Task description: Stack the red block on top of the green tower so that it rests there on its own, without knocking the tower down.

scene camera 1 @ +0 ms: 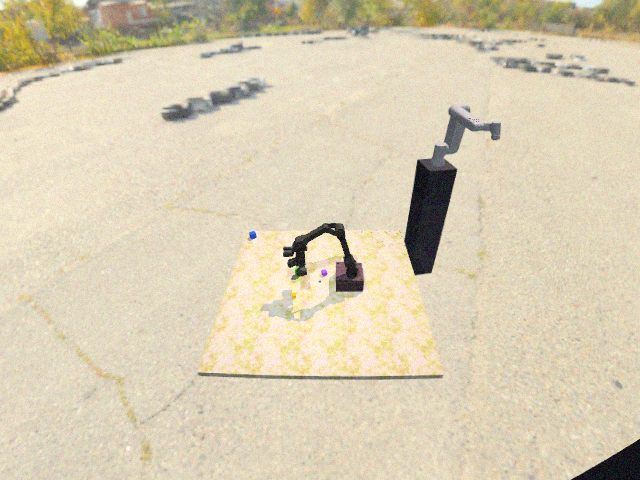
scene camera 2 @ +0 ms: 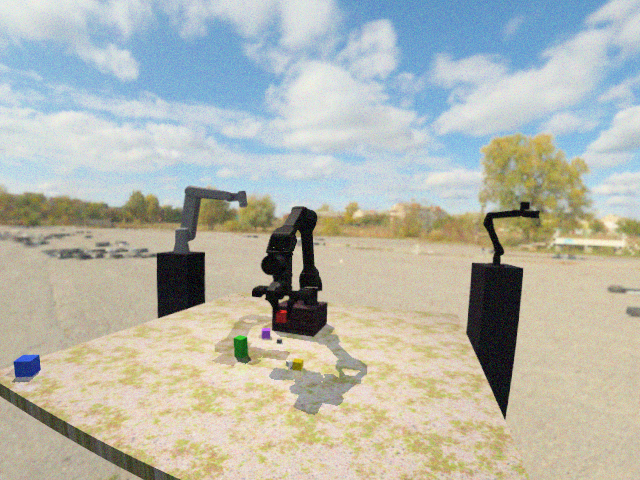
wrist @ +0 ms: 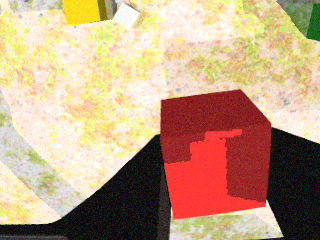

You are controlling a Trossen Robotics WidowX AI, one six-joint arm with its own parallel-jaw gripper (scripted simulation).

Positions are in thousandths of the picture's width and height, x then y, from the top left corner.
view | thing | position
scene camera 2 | gripper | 441, 666
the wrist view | gripper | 645, 577
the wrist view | red block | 677, 610
